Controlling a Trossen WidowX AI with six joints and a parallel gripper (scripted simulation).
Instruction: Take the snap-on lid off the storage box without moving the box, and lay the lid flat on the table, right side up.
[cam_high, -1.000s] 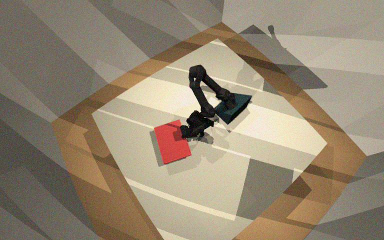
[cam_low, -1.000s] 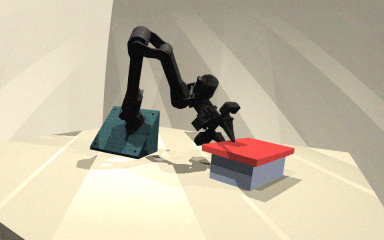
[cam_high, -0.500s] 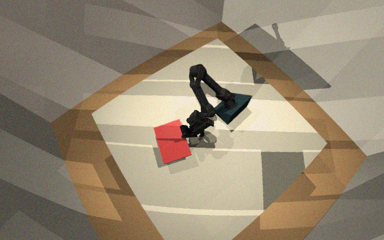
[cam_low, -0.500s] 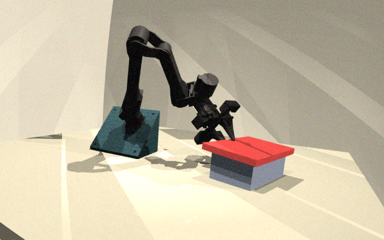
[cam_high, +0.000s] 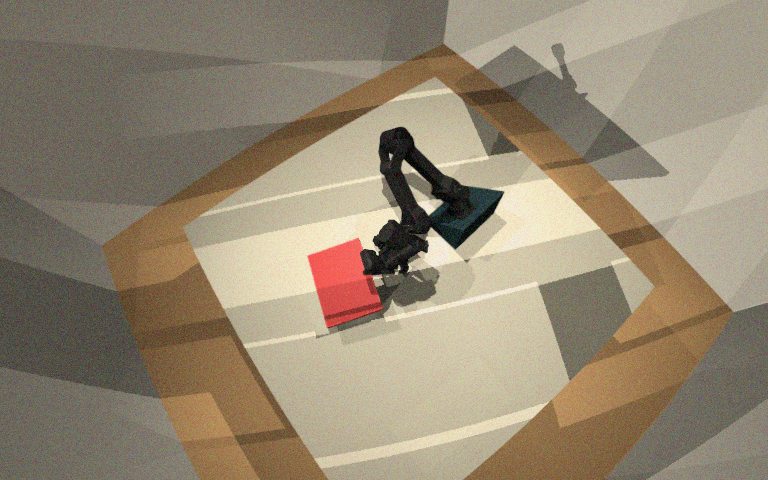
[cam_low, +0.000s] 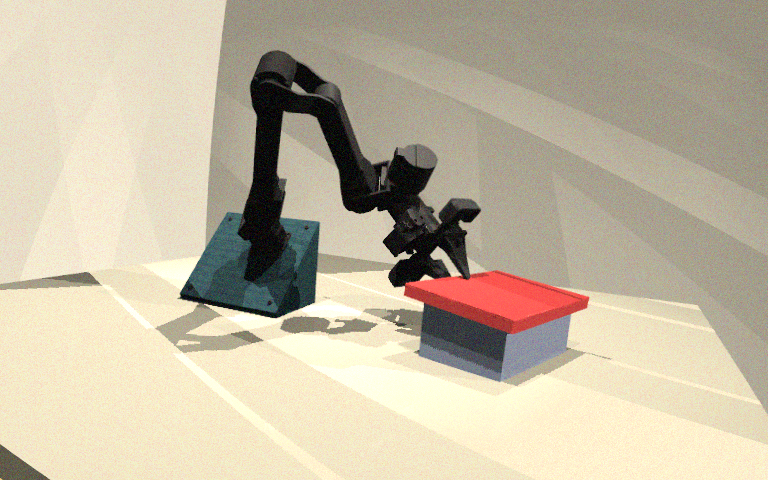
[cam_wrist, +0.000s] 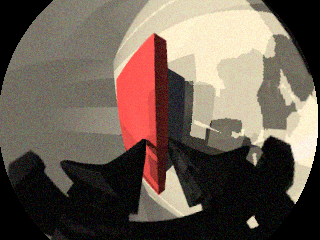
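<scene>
My gripper tip is now 7 cm short of the red lid and 3 cm to the left of it. The rest, counted from my gripper tip: grey-blue storage box: 7 cm ahead, 5 cm below, 3 cm to the right.
</scene>
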